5 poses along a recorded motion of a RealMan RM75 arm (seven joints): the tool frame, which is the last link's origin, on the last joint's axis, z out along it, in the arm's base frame.
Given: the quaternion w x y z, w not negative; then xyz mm.
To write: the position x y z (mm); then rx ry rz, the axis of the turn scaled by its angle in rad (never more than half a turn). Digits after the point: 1 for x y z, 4 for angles.
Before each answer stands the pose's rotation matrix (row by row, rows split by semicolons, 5 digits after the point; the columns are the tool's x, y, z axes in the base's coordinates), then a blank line. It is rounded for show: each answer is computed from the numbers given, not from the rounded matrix.
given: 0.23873, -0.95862, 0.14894, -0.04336, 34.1, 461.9, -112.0
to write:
0.95187 -0.26485 0.15424; -0.30625 -0.84165 0.44478; 0.01202 -0.47062 -0.88226

34.1, 461.9, -112.0, -2.6253, 0.4079, -0.1187
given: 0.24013, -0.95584, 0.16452, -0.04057, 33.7, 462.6, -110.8
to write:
0.94257 -0.29502 0.15657; -0.33399 -0.83054 0.44570; -0.00146 -0.47240 -0.88138

33.7, 462.6, -110.8, -2.6158, 0.4502, -0.1110
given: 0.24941, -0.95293, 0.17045, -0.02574, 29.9, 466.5, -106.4
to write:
0.94057 -0.31202 0.13408; -0.33769 -0.81748 0.46657; -0.03597 -0.48412 -0.87426

29.9, 466.5, -106.4, -2.5953, 0.4642, -0.0701
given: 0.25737, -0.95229, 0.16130, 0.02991, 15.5, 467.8, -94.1
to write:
0.94618 -0.32260 0.02606; -0.29181 -0.81549 0.49983; -0.13999 -0.48053 -0.86573

15.5, 467.8, -94.1, -2.5829, 0.4375, 0.0811
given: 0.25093, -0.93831, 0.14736, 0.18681, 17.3, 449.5, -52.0
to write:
0.88677 -0.37029 -0.27662; -0.18279 -0.83064 0.52595; -0.42452 -0.41584 -0.80427

17.3, 449.5, -52.0, -2.5535, 0.4010, 0.5084
